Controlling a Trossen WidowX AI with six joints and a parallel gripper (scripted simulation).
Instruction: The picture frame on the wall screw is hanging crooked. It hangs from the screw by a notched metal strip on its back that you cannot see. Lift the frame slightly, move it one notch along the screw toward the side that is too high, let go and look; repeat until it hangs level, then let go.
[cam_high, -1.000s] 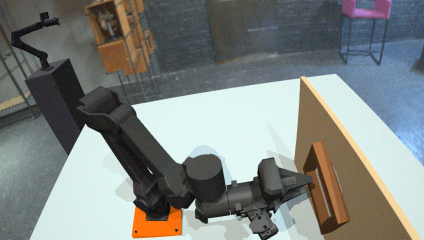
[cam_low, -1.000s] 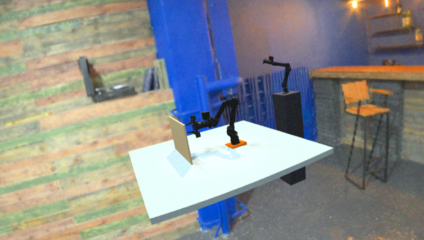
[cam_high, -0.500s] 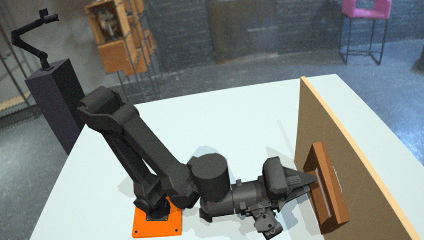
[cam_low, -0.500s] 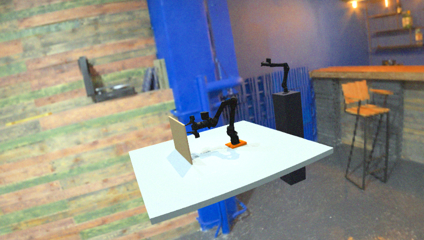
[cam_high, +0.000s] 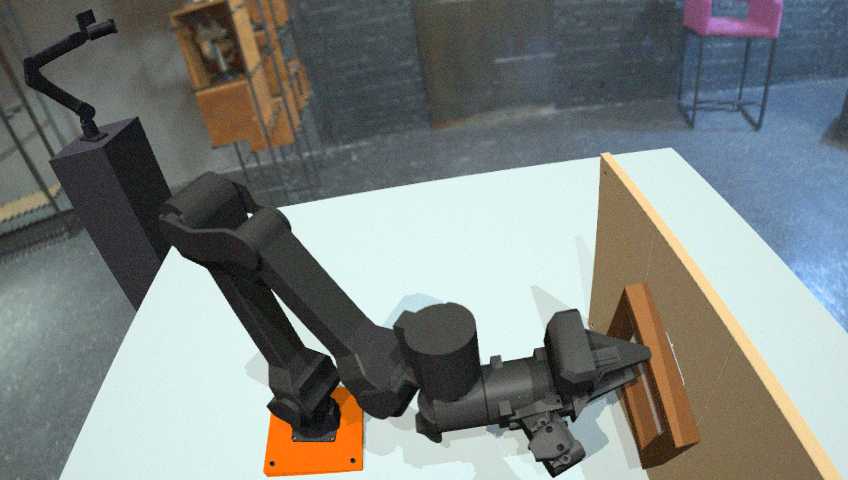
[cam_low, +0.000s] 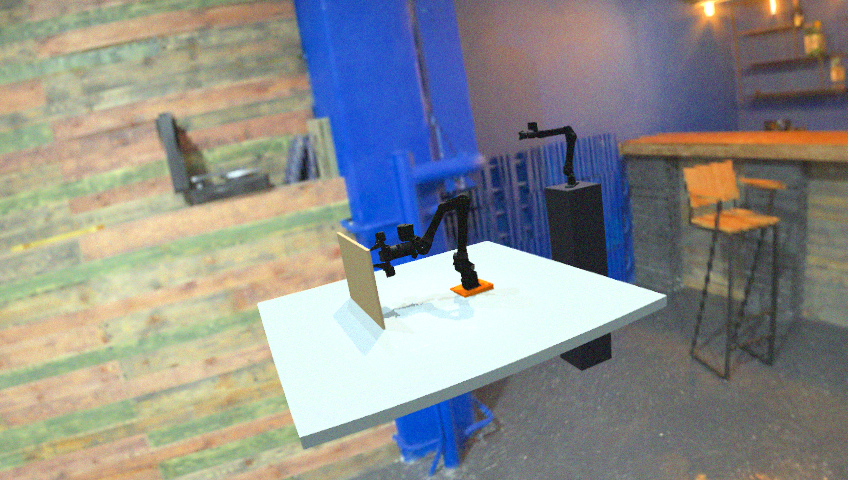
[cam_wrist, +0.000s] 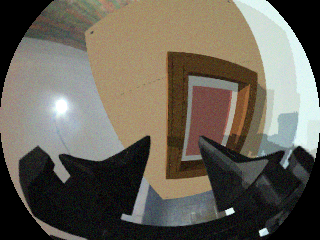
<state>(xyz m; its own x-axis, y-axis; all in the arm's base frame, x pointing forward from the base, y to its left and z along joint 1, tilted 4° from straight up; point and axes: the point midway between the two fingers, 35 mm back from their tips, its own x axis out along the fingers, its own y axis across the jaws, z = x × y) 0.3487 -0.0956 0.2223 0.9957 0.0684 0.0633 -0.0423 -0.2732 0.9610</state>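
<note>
Right now my gripper tip is 50 mm above the brown picture frame, 30 mm short of it and 20 mm to the right of it. The rest, counted from my gripper tip: tan wall board (60 mm below, 40 mm ahead, 10 mm to the left).
</note>
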